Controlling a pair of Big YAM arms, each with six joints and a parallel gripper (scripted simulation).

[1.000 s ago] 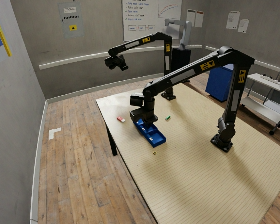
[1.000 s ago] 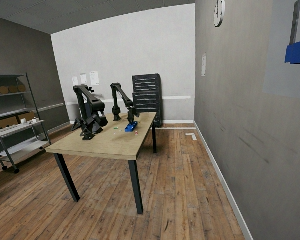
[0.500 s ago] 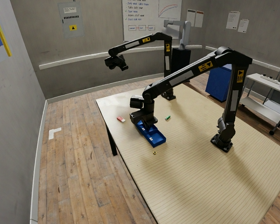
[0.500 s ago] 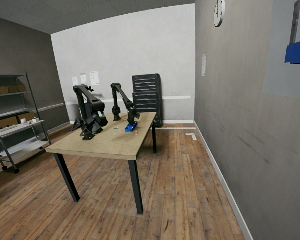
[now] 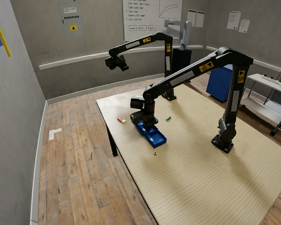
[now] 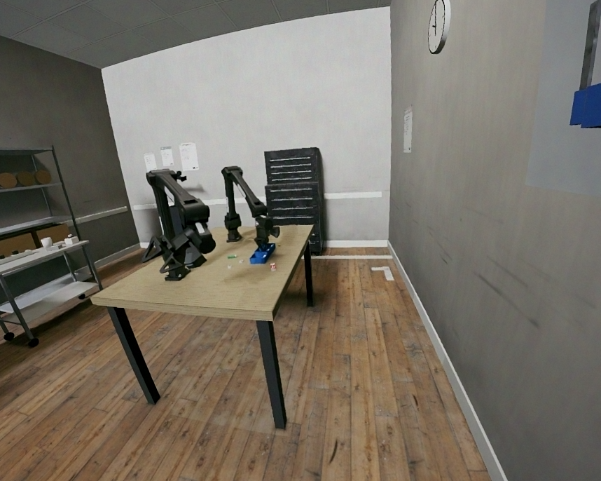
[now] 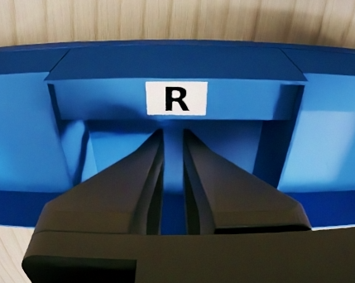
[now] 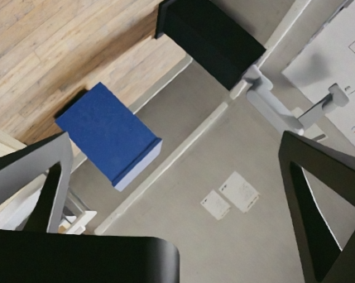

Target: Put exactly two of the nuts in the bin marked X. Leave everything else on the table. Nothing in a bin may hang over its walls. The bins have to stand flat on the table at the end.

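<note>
Right now the blue bin strip is 1 cm below my left hand. From my left hand the other things lie so: block: 17 cm to the right, 12 cm ahead, 2 cm below; green battery: 18 cm behind, 6 cm to the right, 2 cm below; yellow nut: 16 cm to the left, 4 cm ahead, 2 cm below.
</note>
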